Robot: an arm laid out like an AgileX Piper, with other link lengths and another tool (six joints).
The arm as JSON. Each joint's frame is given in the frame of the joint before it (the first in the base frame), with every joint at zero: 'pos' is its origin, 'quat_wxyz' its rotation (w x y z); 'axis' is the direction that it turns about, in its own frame. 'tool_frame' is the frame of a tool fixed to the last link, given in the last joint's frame.
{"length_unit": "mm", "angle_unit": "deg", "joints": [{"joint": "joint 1", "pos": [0.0, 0.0, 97.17], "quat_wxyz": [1.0, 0.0, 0.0, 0.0], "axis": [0.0, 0.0, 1.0]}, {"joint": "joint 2", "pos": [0.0, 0.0, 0.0], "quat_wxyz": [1.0, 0.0, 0.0, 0.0], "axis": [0.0, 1.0, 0.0]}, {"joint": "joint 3", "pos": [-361.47, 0.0, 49.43], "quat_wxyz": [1.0, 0.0, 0.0, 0.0], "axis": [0.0, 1.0, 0.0]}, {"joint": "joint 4", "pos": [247.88, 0.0, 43.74], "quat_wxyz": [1.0, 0.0, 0.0, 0.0], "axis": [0.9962, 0.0, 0.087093]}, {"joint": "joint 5", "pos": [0.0, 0.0, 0.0], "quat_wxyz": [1.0, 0.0, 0.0, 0.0], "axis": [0.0, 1.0, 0.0]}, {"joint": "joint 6", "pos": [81.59, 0.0, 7.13], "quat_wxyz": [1.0, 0.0, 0.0, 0.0], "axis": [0.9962, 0.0, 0.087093]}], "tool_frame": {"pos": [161.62, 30.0, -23.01], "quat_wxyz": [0.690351, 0.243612, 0.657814, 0.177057]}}
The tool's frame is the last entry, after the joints.
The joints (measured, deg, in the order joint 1, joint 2, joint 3, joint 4, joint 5, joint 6), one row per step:
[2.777, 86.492, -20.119, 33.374, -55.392, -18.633]
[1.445, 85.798, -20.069, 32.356, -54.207, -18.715]
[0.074, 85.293, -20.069, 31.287, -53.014, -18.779]
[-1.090, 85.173, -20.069, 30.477, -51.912, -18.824]
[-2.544, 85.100, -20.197, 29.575, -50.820, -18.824]
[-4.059, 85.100, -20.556, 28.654, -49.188, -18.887]
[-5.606, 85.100, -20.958, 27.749, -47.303, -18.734]
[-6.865, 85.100, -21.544, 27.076, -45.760, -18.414]
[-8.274, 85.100, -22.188, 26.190, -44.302, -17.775]
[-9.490, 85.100, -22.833, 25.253, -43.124, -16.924]
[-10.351, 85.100, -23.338, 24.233, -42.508, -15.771]
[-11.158, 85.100, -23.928, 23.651, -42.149, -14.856]
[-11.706, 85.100, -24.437, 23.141, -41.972, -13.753]
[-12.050, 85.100, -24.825, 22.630, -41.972, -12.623]
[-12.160, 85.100, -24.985, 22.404, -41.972, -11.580]
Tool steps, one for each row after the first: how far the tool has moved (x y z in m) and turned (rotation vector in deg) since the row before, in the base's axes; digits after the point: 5 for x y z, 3 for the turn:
[-0.00260, -0.00439, 0.00041, -0.016, 0.387, -0.116]
[-0.00224, -0.00446, -0.00056, -0.043, 0.535, -0.119]
[-0.00181, -0.00388, -0.00296, 0.055, 0.844, -0.171]
[-0.00151, -0.00559, -0.00235, 0.046, 0.743, -0.400]
[-0.00107, -0.00519, -0.00345, 0.227, 1.079, -0.306]
[-0.00134, -0.00497, -0.00402, 0.543, 1.164, -0.351]
[0.00008, -0.00426, -0.00156, 0.620, 0.613, -0.397]
[0.00041, -0.00490, -0.00060, 0.725, 0.364, -0.483]
[0.00106, -0.00404, 0.00058, 0.723, 0.050, -0.386]
[0.00174, -0.00235, 0.00193, 0.661, -0.393, -0.187]
[0.00200, -0.00365, 0.00319, 0.536, -0.623, -0.494]
[0.00224, -0.00227, 0.00342, 0.650, -0.784, -0.384]
[0.00220, -0.00109, 0.00332, 0.604, -0.824, -0.221]
[0.00121, 0.00008, 0.00168, 0.734, -0.594, -0.193]

